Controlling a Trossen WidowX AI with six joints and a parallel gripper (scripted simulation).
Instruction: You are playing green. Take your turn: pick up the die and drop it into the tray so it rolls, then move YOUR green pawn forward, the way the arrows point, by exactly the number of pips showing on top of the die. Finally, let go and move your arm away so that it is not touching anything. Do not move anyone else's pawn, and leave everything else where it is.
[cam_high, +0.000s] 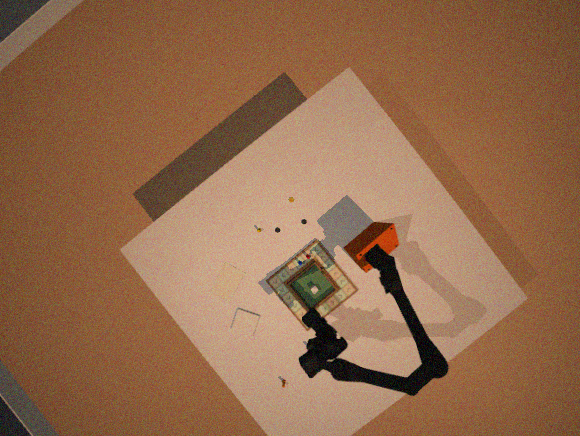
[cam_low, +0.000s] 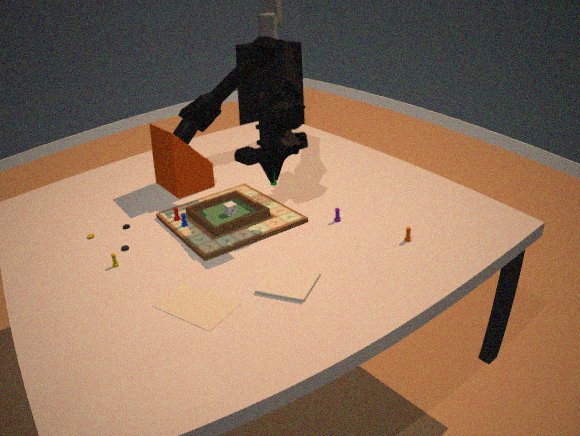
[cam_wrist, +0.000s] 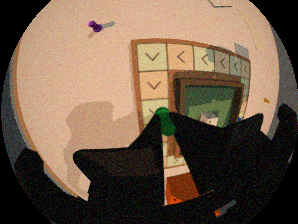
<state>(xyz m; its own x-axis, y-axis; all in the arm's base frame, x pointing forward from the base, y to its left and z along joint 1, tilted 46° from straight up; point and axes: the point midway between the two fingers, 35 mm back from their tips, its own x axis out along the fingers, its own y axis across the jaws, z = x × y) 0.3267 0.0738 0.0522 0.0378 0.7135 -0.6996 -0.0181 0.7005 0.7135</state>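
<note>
The white die is 60 mm behind my gripper tip, 100 mm to the right of it and 60 mm below it. The rest, counted from my gripper tip: blue pawn 90 mm behind, 220 mm to the right, 60 mm below; green pawn 10 mm above; purple pawn 140 mm ahead, 80 mm to the left, 70 mm below.
</note>
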